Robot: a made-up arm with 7 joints.
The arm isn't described. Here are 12 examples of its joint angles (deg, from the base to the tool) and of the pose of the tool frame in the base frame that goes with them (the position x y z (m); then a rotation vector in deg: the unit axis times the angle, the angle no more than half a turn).
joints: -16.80 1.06 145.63 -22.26 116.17 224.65 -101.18
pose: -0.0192 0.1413 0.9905 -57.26 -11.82 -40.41
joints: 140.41 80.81 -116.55 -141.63 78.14 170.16 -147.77
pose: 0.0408 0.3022 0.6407 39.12 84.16 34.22
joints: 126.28 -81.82 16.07 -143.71 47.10 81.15 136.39
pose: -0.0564 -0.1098 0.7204 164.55 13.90 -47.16
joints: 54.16 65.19 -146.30 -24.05 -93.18 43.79 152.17
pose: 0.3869 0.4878 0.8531 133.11 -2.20 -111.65
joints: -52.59 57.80 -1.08 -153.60 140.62 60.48 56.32
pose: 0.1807 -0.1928 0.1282 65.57 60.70 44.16
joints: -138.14 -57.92 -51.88 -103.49 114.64 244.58 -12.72
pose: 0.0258 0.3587 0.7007 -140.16 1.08 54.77
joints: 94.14 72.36 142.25 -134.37 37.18 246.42 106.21
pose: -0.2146 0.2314 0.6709 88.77 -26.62 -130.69
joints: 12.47 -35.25 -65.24 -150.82 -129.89 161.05 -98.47
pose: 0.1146 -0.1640 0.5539 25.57 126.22 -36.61
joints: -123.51 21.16 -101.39 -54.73 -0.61 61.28 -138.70
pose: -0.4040 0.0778 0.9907 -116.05 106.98 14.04
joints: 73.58 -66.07 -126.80 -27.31 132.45 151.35 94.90
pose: -0.0657 -0.7412 0.4794 55.15 0.29 9.30
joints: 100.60 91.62 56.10 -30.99 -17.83 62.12 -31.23
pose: -0.3420 0.6894 0.1889 22.80 150.00 -91.11
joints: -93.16 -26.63 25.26 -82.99 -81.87 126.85 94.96
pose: 0.2414 -0.1192 1.0021 18.94 -72.32 74.37
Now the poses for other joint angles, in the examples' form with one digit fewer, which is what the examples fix.
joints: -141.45 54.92 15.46 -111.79 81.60 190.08 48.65
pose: -0.407 -0.323 0.269 119.7 129.1 -24.0
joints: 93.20 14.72 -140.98 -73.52 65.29 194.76 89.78
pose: 0.129 -0.133 1.004 16.0 57.6 -79.1
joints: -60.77 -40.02 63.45 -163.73 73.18 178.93 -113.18
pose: 0.190 0.028 0.602 122.5 55.0 25.3
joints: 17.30 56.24 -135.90 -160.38 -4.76 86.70 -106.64
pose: -0.018 -0.199 0.548 -128.8 41.4 25.9
